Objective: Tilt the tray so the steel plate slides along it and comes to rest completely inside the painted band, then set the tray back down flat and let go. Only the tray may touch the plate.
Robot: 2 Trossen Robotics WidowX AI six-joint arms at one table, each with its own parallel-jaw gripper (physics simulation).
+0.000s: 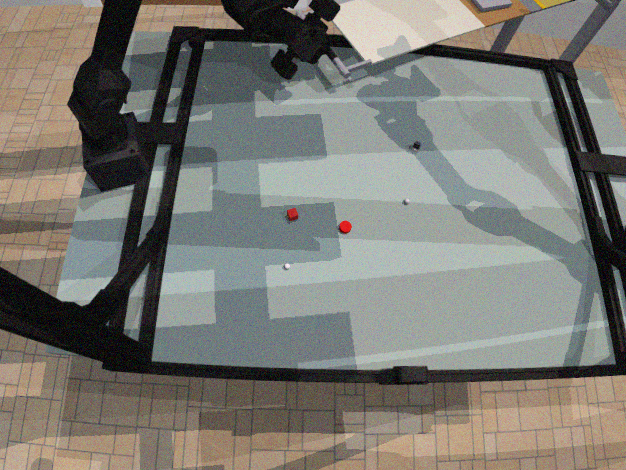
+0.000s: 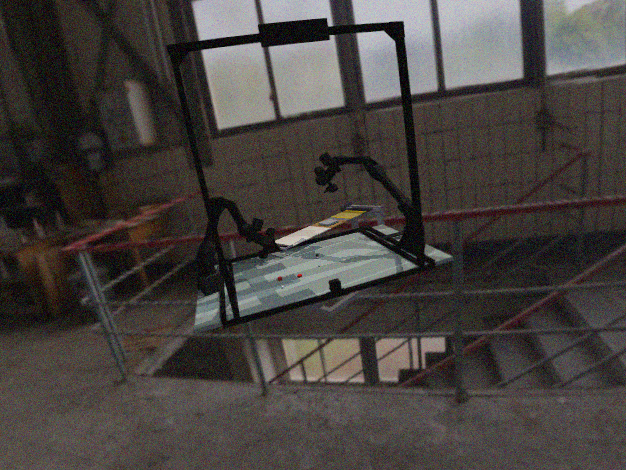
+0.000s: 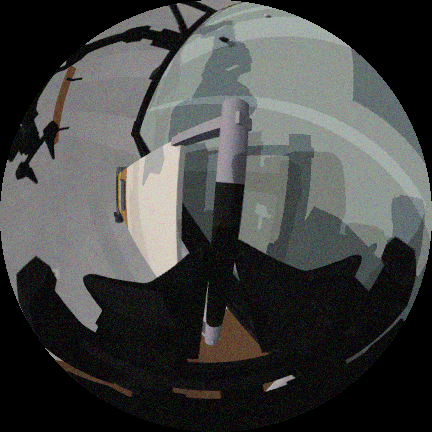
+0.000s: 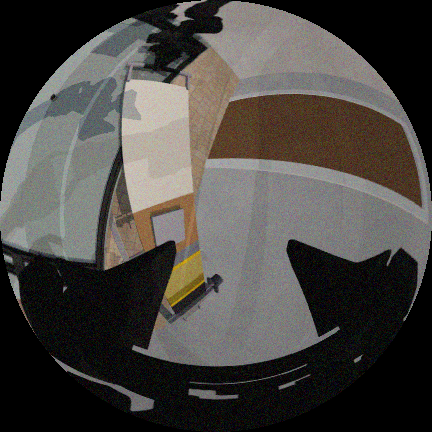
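The long tray (image 1: 404, 25) (image 2: 303, 236) (image 3: 155, 210) (image 4: 157, 150) has a cream surface, then an orange-brown stretch. The grey steel plate (image 1: 491, 4) (image 2: 328, 221) (image 4: 169, 227) lies flat on the orange-brown stretch, outside the yellow painted band (image 1: 553, 2) (image 2: 348, 215) (image 4: 186, 280). A grey strip lies between them. My left gripper (image 1: 328, 55) (image 2: 275, 247) (image 3: 220, 245) is shut on the tray's handle (image 1: 339, 65) (image 3: 232, 145), with its fingers around the black grip. My right gripper (image 2: 328, 187) (image 4: 233, 246) is open and empty, high above the tray.
A black frame (image 1: 303, 373) (image 2: 409, 126) surrounds the glassy table. A red cube (image 1: 292, 214), a red disc (image 1: 345, 227), two small white balls (image 1: 406, 201) (image 1: 286, 266) and a small black piece (image 1: 416, 145) lie on the table. Grey legs (image 1: 589, 30) stand below the tray's far part.
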